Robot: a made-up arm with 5 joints. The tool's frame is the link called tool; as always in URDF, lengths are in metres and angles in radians. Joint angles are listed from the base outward. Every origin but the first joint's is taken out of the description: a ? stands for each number. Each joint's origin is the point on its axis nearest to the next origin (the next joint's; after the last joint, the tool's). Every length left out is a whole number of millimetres.
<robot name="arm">
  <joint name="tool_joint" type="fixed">
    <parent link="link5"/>
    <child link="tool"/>
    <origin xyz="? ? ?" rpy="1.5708 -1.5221 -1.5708"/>
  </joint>
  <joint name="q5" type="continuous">
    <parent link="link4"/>
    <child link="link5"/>
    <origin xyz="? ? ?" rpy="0 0 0"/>
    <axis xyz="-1 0 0"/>
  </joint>
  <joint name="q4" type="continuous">
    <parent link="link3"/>
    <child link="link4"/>
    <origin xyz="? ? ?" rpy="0 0 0"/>
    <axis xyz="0 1 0"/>
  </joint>
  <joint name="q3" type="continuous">
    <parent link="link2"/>
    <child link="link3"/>
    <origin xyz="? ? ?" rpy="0 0 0"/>
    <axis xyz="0 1 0"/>
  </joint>
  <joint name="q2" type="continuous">
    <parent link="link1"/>
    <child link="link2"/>
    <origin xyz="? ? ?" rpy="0 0 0"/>
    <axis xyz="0 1 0"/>
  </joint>
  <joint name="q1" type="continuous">
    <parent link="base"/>
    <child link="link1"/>
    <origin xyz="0.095 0 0.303" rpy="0 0 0"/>
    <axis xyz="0 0 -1"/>
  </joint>
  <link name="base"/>
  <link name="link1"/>
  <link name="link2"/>
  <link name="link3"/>
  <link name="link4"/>
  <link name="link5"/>
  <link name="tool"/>
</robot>
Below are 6 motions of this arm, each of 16 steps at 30 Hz.
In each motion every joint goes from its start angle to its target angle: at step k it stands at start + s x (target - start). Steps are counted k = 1, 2, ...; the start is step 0. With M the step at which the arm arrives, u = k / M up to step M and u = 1 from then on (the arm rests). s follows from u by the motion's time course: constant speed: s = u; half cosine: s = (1 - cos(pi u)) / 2; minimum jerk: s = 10 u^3 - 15 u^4 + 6 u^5.
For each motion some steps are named. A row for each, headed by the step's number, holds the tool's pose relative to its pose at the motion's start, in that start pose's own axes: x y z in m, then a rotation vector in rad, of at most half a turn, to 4 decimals.
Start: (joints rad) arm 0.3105 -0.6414 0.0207 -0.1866 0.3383
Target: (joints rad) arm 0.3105 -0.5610 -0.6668 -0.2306 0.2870
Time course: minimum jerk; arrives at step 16
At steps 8, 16:
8: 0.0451 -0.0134 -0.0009 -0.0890 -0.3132 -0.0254
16: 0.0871 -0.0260 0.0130 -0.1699 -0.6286 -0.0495

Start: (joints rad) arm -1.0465 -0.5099 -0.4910 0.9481 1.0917
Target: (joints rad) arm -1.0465 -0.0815 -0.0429 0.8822 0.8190
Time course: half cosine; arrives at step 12
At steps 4, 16:
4: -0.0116 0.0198 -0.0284 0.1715 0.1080 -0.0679
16: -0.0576 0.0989 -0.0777 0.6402 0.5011 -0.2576

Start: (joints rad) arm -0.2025 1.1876 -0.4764 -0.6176 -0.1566
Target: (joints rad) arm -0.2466 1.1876 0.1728 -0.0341 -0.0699
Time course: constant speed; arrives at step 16
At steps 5, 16:
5: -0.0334 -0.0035 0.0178 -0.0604 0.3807 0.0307
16: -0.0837 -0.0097 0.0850 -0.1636 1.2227 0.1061

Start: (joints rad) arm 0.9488 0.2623 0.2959 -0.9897 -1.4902
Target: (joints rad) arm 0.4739 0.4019 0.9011 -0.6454 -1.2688
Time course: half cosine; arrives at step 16
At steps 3, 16:
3: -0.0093 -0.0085 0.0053 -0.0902 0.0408 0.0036
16: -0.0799 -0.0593 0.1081 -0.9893 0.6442 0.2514

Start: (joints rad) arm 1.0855 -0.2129 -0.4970 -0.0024 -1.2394
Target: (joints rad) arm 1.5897 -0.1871 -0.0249 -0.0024 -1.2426
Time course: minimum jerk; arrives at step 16
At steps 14, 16:
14: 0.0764 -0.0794 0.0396 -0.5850 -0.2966 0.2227
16: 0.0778 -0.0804 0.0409 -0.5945 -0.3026 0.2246

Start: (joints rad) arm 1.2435 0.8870 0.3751 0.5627 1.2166
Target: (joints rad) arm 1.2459 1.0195 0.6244 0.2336 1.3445
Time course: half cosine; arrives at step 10
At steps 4, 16:
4: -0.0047 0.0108 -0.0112 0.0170 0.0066 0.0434
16: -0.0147 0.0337 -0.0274 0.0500 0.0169 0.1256

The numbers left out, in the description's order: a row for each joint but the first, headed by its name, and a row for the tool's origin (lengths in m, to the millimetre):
tool: 0 0 0
q5: 0.039 0 0
q4: 0.119 0 0.005
q3: 0.021 0 0.084
q2: 0.047 -0.017 0

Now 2 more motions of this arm.
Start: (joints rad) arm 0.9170 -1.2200 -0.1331 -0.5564 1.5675
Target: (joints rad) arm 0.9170 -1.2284 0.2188 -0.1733 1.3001
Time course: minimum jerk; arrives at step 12
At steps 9, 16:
9: -0.0027 0.0517 0.0310 0.6433 0.1117 -0.2312
16: -0.0030 0.0567 0.0361 0.7162 0.1345 -0.2555

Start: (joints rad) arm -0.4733 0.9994 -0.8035 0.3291 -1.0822
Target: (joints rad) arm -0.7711 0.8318 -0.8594 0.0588 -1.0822
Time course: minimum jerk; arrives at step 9
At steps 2, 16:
2: -0.0040 0.0066 0.0013 0.0426 0.0019 0.0110
16: -0.0553 0.0779 0.0350 0.5666 0.0530 0.0826

